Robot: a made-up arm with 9 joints. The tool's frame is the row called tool.
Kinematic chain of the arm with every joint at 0, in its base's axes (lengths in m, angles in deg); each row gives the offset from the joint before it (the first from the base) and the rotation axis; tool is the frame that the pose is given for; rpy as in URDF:
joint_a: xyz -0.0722 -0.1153 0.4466 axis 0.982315 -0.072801 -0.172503
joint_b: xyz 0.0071 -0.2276 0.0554 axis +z
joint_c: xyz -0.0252 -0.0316 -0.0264 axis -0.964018 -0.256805 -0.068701
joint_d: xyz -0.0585 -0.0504 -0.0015 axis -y
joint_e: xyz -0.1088 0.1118 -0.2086 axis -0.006 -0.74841 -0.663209
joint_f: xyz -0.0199 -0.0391 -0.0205 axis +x
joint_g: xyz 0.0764 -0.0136 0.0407 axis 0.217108 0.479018 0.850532
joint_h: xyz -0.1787 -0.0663 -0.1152 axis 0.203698 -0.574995 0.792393
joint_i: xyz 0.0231 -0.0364 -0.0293 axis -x
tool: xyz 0.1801 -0.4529 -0.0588 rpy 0 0 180
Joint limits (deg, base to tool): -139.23..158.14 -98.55..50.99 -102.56..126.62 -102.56..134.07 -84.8..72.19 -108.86..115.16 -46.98..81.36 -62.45..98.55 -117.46..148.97
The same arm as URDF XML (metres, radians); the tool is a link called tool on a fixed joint. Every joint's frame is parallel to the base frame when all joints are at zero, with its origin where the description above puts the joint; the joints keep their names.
<robot name="arm">
<joint name="joint_a" type="revolute"><parent link="base_link"/><child link="link1"/><origin xyz="-0.0722 -0.1153 0.4466"/><axis xyz="0.982315 -0.072801 -0.172503"/><limit lower="-2.43" upper="2.7601"/></joint>
<joint name="joint_b" type="revolute"><parent link="link1"/><child link="link2"/><origin xyz="0.0071 -0.2276 0.0554"/><axis xyz="0 0 1"/><limit lower="-1.72" upper="0.8899"/></joint>
<joint name="joint_c" type="revolute"><parent link="link2"/><child link="link3"/><origin xyz="-0.0252 -0.0316 -0.0264"/><axis xyz="-0.964018 -0.256805 -0.068701"/><limit lower="-1.79" upper="2.2099"/></joint>
<joint name="joint_d" type="revolute"><parent link="link3"/><child link="link4"/><origin xyz="-0.0585 -0.0504 -0.0015"/><axis xyz="0 -1 0"/><limit lower="-1.79" upper="2.34"/></joint>
<joint name="joint_e" type="revolute"><parent link="link4"/><child link="link5"/><origin xyz="-0.1088 0.1118 -0.2086"/><axis xyz="-0.006 -0.74841 -0.663209"/><limit lower="-1.48" upper="1.26"/></joint>
<joint name="joint_f" type="revolute"><parent link="link5"/><child link="link6"/><origin xyz="-0.0199 -0.0391 -0.0205"/><axis xyz="1 0 0"/><limit lower="-1.9" upper="2.0099"/></joint>
<joint name="joint_g" type="revolute"><parent link="link6"/><child link="link7"/><origin xyz="0.0764 -0.0136 0.0407"/><axis xyz="0.217108 0.479018 0.850532"/><limit lower="-0.82" upper="1.42"/></joint>
<joint name="joint_h" type="revolute"><parent link="link7"/><child link="link8"/><origin xyz="-0.1787 -0.0663 -0.1152"/><axis xyz="0.203698 -0.574995 0.792393"/><limit lower="-1.09" upper="1.72"/></joint>
<joint name="joint_i" type="revolute"><parent link="link8"/><child link="link9"/><origin xyz="0.0231 -0.0364 -0.0293"/><axis xyz="-1 0 0"/><limit lower="-2.0501" upper="2.6"/></joint>
<joint name="tool_fixed" type="fixed"><parent link="link9"/><child link="tool"/><origin xyz="0.1801 -0.4529 -0.0588" rpy="0 0 3.1416"/></joint>
<link name="base_link"/>
<link name="link1"/>
<link name="link2"/>
<link name="link3"/>
<link name="link4"/>
<link name="link5"/>
<link name="link6"/>
<link name="link7"/>
<link name="link8"/>
<link name="link9"/>
<link name="tool"/>
</robot>

